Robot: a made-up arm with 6 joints.
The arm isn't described. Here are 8 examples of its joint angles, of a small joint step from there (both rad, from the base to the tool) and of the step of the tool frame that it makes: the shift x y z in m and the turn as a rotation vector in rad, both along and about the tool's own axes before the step.
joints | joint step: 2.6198 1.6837 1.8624 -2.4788 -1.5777 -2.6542 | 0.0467 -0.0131 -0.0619 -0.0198 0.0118 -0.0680
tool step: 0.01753 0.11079 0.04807 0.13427 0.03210 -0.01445
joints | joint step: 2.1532 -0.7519 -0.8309 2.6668 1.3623 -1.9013 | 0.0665 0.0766 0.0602 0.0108 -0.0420 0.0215
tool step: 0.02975 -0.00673 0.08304 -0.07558 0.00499 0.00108
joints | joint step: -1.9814 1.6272 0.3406 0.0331 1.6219 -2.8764 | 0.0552 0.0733 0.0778 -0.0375 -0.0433 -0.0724
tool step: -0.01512 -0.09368 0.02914 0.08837 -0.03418 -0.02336
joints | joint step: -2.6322 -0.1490 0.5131 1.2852 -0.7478 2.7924 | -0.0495 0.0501 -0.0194 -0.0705 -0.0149 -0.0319
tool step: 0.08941 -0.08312 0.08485 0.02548 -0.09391 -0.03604
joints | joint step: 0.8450 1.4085 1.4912 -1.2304 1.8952 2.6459 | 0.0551 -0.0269 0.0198 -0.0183 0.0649 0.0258
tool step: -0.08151 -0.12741 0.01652 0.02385 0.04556 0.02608
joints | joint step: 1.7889 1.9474 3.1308 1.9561 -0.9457 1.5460 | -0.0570 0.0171 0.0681 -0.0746 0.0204 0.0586
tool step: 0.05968 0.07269 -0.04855 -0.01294 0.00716 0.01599
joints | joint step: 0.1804 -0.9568 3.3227 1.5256 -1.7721 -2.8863 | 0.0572 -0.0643 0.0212 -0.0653 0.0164 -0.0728
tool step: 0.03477 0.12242 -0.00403 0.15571 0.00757 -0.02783
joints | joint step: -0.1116 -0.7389 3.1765 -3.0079 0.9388 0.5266 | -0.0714 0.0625 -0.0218 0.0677 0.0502 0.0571
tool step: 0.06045 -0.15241 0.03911 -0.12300 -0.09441 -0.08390
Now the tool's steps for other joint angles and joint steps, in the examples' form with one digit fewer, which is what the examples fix.
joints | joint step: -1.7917 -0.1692 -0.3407 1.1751 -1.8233 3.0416 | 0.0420 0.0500 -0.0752 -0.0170 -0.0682 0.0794
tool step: -0.0033 -0.1827 -0.0142 -0.2072 -0.0779 0.0349
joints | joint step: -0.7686 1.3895 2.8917 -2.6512 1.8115 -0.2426 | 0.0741 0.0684 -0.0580 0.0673 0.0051 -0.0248
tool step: 0.1412 -0.1462 0.0578 -0.0463 -0.1032 0.0384
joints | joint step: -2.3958 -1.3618 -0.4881 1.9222 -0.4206 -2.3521 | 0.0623 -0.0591 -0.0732 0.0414 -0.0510 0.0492
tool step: -0.0451 -0.0148 -0.0323 -0.0430 -0.0048 -0.0069
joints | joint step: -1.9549 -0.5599 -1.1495 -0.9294 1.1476 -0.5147 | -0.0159 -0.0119 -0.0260 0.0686 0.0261 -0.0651
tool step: -0.0041 -0.0219 0.0162 0.0237 0.0010 0.0545
